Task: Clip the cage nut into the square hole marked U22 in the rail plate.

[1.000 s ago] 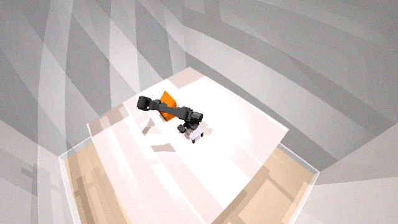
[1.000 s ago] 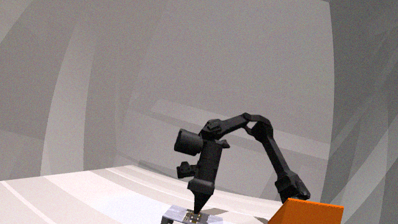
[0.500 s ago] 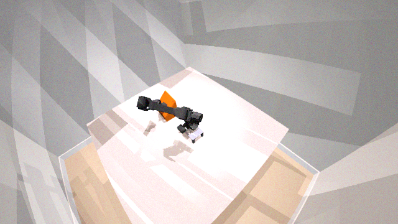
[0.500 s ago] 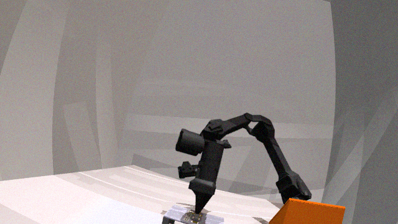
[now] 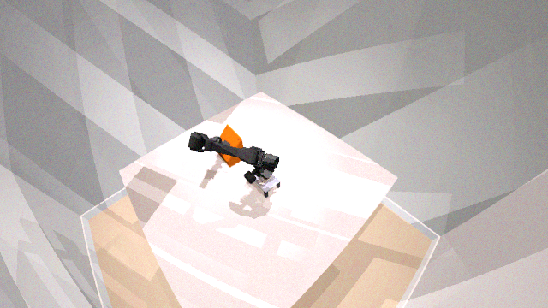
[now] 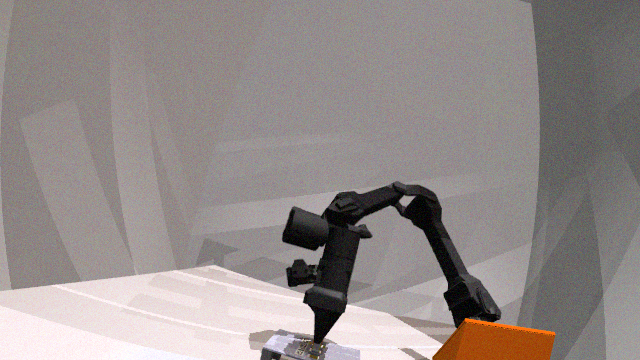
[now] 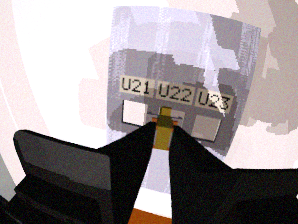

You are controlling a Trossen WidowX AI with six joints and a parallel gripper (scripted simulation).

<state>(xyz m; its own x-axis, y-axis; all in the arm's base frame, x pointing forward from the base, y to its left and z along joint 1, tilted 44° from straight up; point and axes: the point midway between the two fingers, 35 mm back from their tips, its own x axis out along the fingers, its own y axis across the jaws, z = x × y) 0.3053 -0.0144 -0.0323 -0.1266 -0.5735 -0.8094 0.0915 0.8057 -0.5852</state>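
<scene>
My gripper tip is now 10 mm above the brass cage nut.
</scene>
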